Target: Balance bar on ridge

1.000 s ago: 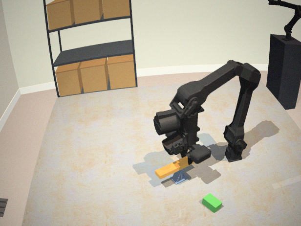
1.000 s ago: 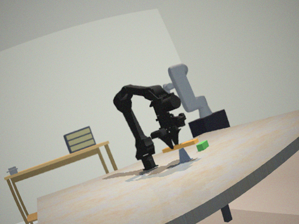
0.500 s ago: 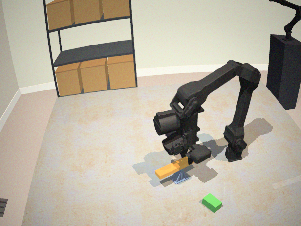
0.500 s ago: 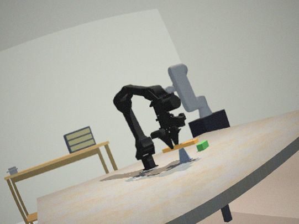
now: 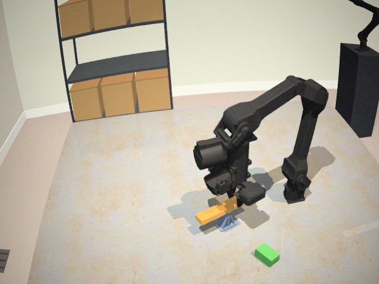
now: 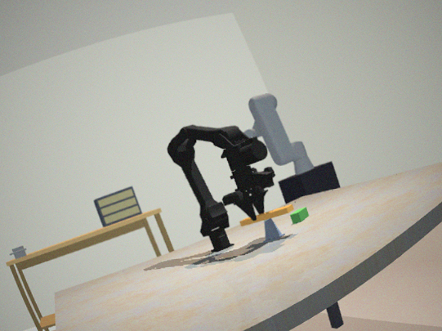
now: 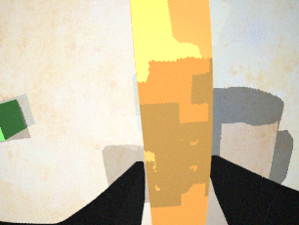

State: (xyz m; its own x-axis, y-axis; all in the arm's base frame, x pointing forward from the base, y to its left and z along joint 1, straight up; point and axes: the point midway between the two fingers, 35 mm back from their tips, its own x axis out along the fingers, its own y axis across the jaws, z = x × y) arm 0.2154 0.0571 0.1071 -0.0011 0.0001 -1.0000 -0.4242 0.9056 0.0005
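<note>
The orange bar is 3 cm ahead of my gripper tip and 1 cm to the left of it. Also, from my gripper tip: green block: 18 cm to the left, 6 cm below, 6 cm behind; then red block: 52 cm ahead, 44 cm to the left, 6 cm below.
</note>
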